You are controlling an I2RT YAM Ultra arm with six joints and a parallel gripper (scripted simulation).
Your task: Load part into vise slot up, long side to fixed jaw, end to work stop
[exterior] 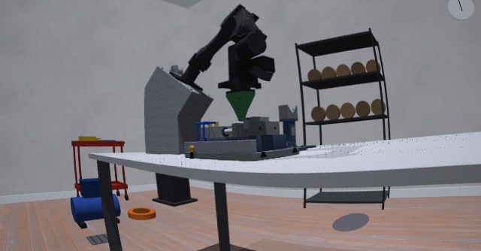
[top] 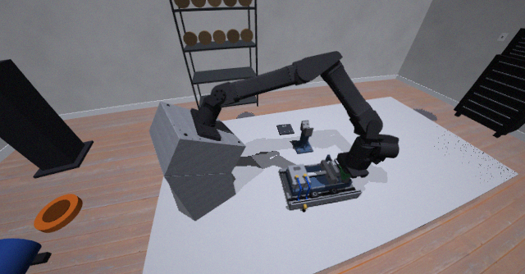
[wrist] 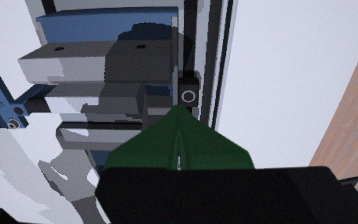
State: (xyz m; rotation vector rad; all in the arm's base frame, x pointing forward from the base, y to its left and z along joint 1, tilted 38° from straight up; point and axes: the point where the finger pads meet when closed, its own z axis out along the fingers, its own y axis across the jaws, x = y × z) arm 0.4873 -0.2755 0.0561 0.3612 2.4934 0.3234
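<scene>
My hand is 5 cm to the right of the part, 1 cm short of it and 1 cm above it. Round my hand: work stop: 10 cm to the left, 2 cm below, 2 cm ahead; fixed jaw: 5 cm to the left, 4 cm ahead, 3 cm below; moving jaw: 6 cm to the left, 3 cm below, 2 cm behind.
</scene>
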